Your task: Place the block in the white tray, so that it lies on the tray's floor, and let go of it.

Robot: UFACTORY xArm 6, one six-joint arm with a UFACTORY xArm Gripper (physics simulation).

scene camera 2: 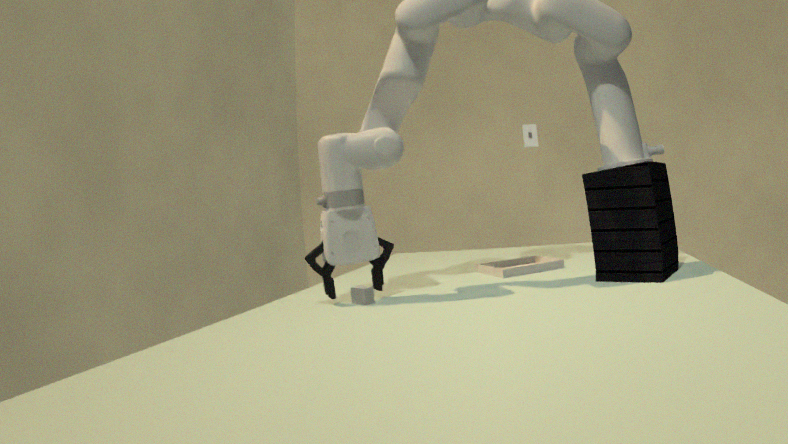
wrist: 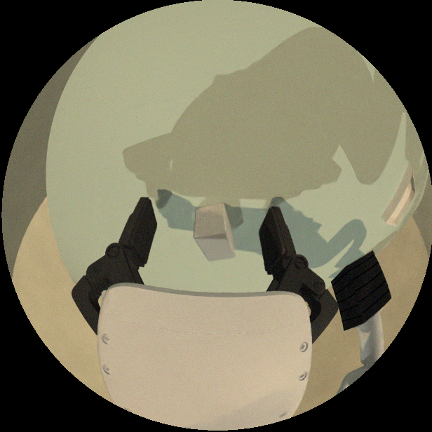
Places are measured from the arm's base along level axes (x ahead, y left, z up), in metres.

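Where they show: gripper, fingertip midpoint: (scene camera 2: pixel 355 293); arm's base at its link origin: (scene camera 2: pixel 625 168).
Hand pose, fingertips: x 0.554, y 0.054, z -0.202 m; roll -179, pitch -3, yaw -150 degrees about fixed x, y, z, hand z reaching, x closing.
Observation:
Things, the pixels of their top centre, and the offset from my fingertips. Level surfaces: height alone.
- block at its top centre: (scene camera 2: pixel 361 287) 0.017 m back, 0.016 m left, 0.015 m up
- white tray at its top centre: (scene camera 2: pixel 520 261) 0.334 m back, 0.263 m right, 0.005 m up
- pale green table at its surface level: 0.015 m down
The block (scene camera 2: pixel 361 295) (wrist: pixel 213 231) is a small pinkish-grey cube on the pale green table. My gripper (scene camera 2: pixel 354 293) (wrist: pixel 208 214) is wide open, fingers pointing down just above the table. In the wrist view the block appears between the two fingers, with a gap on each side. In the scene view it shows low between the fingertips, slightly nearer the camera. The white tray (scene camera 2: pixel 532 269) (wrist: pixel 391 215), shallow and pinkish in this light, lies farther back to the right, well apart from the block. Most of its floor is hidden by its front wall.
The black ribbed pedestal (scene camera 2: pixel 625 228) (wrist: pixel 361 292) carrying the arm's base stands to the right of the tray. The pale green table (scene camera 2: pixel 441 375) (wrist: pixel 115 100) extends toward the camera, and its left edge runs behind my gripper. Arm shadows lie across it. Walls stand at the left and back.

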